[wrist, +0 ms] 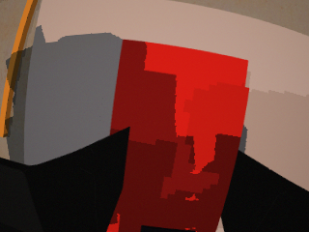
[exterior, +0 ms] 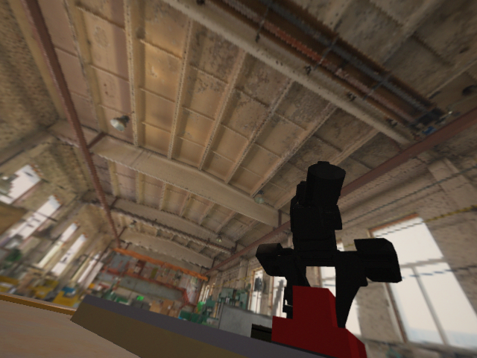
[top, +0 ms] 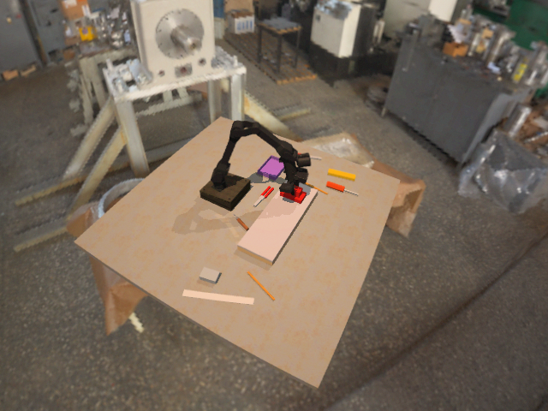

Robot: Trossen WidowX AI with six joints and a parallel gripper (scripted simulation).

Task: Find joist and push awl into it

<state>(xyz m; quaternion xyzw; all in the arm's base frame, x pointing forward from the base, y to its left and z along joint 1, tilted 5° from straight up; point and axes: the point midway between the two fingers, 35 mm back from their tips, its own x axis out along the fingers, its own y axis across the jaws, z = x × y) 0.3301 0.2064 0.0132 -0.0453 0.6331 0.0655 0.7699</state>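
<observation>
Now: gripper tip 4 cm past the indicator window, 1 cm to the left of it and 3 cm below it. The rest, counted from my gripper tip: purple tray (25 cm behind, 14 cm to the left, 5 cm below); awl (13 cm behind, 29 cm to the right, 6 cm below); stud finder (2 cm behind, 2 cm above).
</observation>
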